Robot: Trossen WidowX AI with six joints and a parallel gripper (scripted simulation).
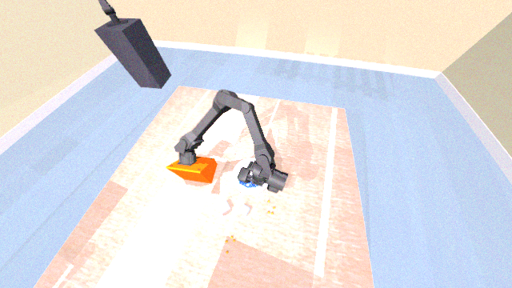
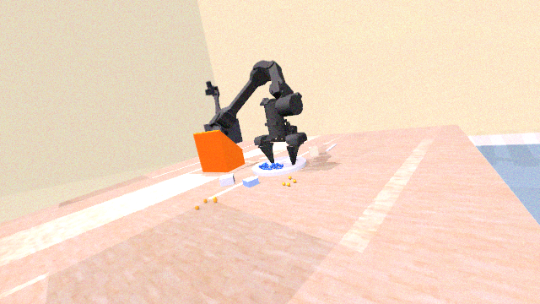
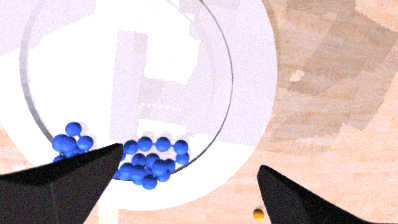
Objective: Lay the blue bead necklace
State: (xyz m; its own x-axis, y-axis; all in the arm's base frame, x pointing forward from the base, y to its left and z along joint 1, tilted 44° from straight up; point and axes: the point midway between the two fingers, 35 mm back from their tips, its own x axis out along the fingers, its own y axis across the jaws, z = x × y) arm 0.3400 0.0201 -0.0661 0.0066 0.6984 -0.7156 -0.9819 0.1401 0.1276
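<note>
The round white bead board lies 5 cm to the left of my gripper tip, 5 cm behind it and 1 cm below it. From my gripper tip the other things lie so: white block: 15 cm behind, 12 cm to the right, 1 cm below; then light blue cube: 12 cm to the right, 5 cm behind, 2 cm below; then beige cube: 18 cm to the left, 4 cm ahead, 1 cm below.
</note>
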